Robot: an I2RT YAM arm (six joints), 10 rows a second.
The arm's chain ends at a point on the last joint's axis. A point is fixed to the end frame.
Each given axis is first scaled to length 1.
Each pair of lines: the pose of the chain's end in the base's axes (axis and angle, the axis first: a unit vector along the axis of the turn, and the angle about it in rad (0 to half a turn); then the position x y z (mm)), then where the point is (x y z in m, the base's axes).
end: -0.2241, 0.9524, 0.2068, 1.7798, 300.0, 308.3, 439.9
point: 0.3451 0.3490 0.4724
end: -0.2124, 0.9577, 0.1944, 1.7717, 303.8, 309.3, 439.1
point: 0.3499 0.3488 0.4717
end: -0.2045, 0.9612, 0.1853, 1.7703, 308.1, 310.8, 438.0
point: 0.3550 0.3495 0.4704
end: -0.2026, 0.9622, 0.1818, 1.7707, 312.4, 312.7, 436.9
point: 0.3596 0.3512 0.4691
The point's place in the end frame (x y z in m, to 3 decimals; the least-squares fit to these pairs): -0.041 0.016 0.053
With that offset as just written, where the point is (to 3 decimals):
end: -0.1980, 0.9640, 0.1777, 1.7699, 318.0, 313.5, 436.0
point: 0.366 0.352 0.468
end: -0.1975, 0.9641, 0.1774, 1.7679, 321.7, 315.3, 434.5
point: 0.369 0.353 0.467
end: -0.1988, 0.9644, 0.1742, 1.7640, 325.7, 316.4, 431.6
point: 0.373 0.354 0.464
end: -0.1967, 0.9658, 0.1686, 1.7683, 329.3, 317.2, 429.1
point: 0.377 0.355 0.461
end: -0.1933, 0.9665, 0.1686, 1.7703, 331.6, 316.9, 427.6
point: 0.380 0.354 0.459
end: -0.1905, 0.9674, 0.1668, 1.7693, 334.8, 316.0, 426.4
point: 0.383 0.353 0.458
